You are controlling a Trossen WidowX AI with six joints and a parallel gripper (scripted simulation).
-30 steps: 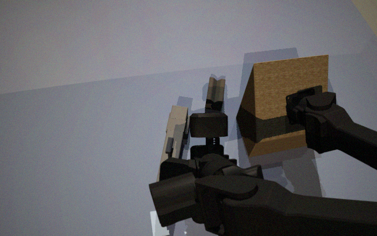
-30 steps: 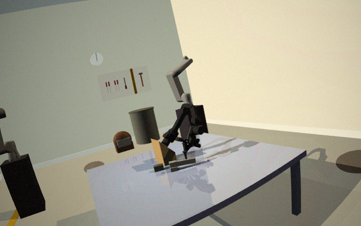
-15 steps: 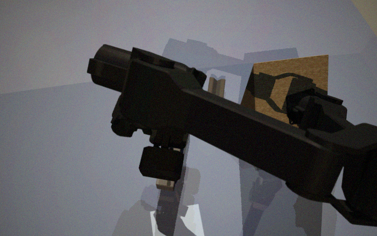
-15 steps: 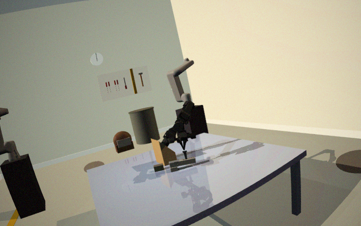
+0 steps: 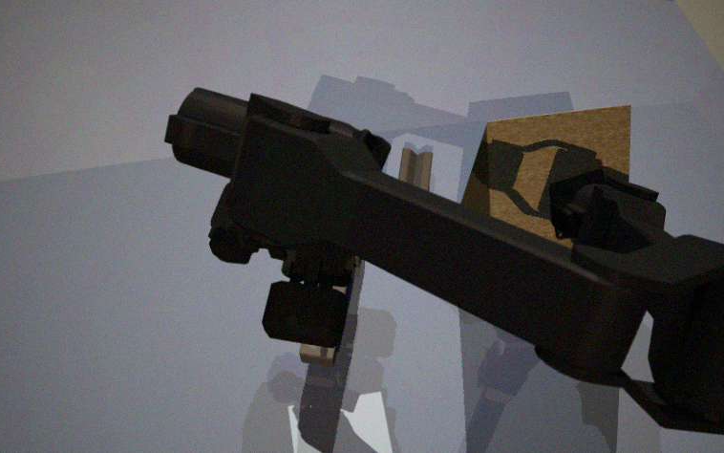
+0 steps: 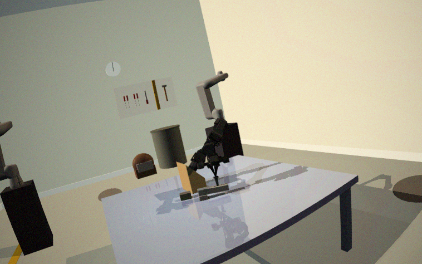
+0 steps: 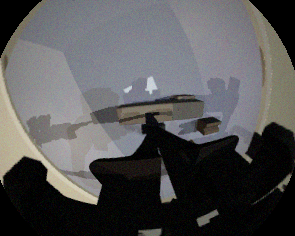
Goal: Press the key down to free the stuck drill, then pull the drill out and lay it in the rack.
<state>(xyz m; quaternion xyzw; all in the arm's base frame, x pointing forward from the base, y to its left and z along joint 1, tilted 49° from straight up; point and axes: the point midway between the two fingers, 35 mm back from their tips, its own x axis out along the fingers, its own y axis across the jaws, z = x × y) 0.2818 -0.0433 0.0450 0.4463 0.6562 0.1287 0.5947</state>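
My gripper tip is 30 mm above the dark key. Also, from my gripper tip: rack: 160 mm behind, 150 mm to the right, 100 mm below; then drill: 30 mm behind, 50 mm to the right, 80 mm below.
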